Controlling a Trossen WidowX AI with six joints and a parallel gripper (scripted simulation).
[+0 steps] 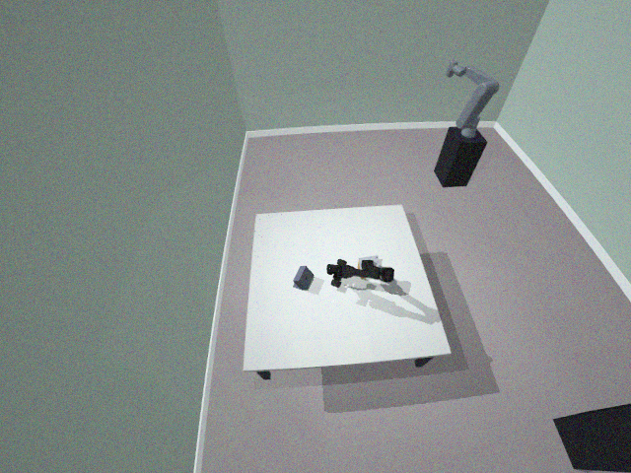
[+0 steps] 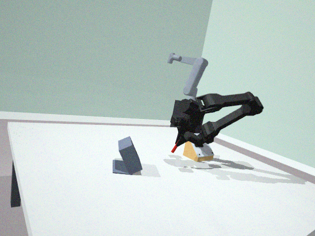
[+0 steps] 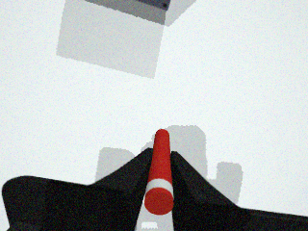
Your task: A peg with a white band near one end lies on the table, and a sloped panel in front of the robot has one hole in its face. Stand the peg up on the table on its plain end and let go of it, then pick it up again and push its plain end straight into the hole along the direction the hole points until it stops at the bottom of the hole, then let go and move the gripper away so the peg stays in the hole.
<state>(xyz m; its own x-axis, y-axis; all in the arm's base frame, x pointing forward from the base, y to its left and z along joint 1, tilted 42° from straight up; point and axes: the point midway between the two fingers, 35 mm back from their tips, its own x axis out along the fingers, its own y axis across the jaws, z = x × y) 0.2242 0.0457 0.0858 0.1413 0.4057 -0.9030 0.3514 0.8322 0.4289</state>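
Now: the grey sloped panel 220 mm ahead of my gripper tip, 40 mm below it and 30 mm to the right of it. The rest, counted from my gripper tip: red peg: 20 mm above, 10 mm to the left, 10 mm behind.
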